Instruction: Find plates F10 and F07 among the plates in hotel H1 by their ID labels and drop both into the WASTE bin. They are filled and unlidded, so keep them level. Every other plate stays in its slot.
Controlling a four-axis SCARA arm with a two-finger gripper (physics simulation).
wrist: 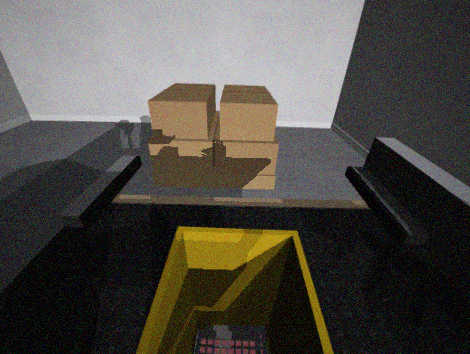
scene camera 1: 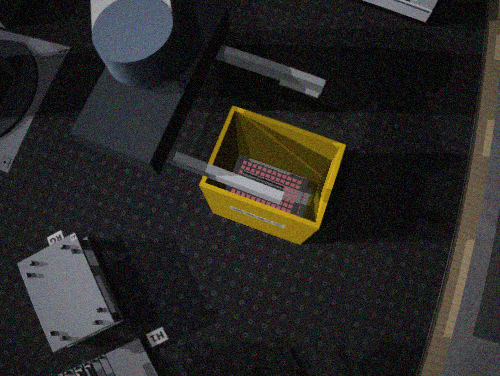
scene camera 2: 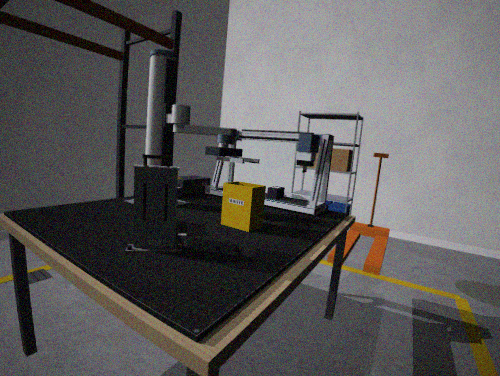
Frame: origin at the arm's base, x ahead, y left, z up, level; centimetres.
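Seen in the pictures: gripper, fingertip midpoint: (wrist: 243, 150) (scene camera 1: 303, 140) (scene camera 2: 251, 161).
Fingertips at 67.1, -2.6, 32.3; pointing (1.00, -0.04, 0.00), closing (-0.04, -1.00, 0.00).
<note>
A point is followed by its place in that frame, as x, y, z.
The yellow WASTE bin (scene camera 1: 215, 200) {58.2, -8.4, 14.8} (scene camera 2: 235, 217) {64.7, -8.5, 6.4} (wrist: 210, 245) {72.1, -0.1, 19.3} stands upright on the dark table. Pink-welled plate surfaces (scene camera 1: 270, 172) {63.8, 1.1, 4.2} (wrist: 227, 345) {68.5, -2.1, 4.7} show low inside it; their ID labels are not readable, and I cannot tell how many plates lie there. My gripper (scene camera 1: 302, 141) {67.1, -2.6, 32.3} (scene camera 2: 250, 160) {67.1, -2.6, 32.3} (wrist: 243, 150) {67.1, -2.6, 32.3} is open and empty above the bin, its fingers wide apart. In scene camera 1 one finger crosses over the bin's opening and the other is beyond its far side. Part of hotel H1 (scene camera 1: 132, 357) {52.0, -36.6, 2.1} shows at the bottom left, beside its H1 label (scene camera 1: 156, 336) {54.6, -31.8, 1.3}; its plate labels are not readable.
A grey stand (scene camera 1: 65, 295) {39.0, -30.3, 7.3} marked RG is beside H1. A dark tower (scene camera 2: 156, 192) {59.2, -49.1, 21.1} stands left of the bin. A white gantry frame (scene camera 2: 324, 172) {85.3, 56.5, 27.5} is behind the bin. Cardboard boxes (wrist: 180, 117) stand beyond the table edge (wrist: 240, 202) {102.9, -4.7, 0.0}.
</note>
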